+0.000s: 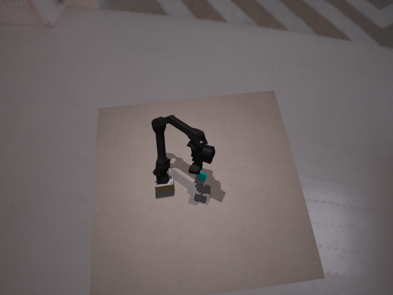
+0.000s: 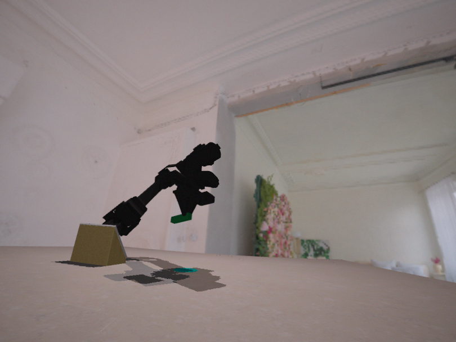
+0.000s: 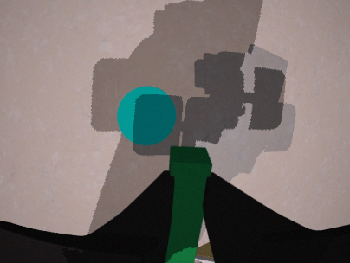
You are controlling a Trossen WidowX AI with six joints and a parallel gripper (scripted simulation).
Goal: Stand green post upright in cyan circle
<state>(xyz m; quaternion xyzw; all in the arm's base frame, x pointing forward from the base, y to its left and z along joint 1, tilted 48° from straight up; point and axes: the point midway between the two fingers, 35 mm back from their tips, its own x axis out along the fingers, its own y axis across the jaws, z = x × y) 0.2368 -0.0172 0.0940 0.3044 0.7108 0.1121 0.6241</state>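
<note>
The cyan circle is 140 mm below my gripper tip and 10 mm ahead of it. Round my gripper tip: green post: 20 mm behind, 10 mm to the left.
</note>
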